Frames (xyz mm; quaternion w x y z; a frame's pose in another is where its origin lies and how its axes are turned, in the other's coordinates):
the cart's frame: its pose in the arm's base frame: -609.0 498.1 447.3 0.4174 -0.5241 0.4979 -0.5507
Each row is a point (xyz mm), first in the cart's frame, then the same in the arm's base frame.
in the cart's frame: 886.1 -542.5 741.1
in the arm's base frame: 69.9 -369.3 1091.9
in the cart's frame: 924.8 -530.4 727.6
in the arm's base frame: 51.8 -407.7 1086.8
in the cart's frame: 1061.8 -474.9 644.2
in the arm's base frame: -48.5 -541.5 1058.0
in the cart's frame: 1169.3 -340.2 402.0
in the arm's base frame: -308.3 -641.2 953.5
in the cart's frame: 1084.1 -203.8 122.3
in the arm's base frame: -585.8 -547.8 817.9
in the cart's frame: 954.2 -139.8 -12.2
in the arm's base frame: -710.0 -415.4 739.9
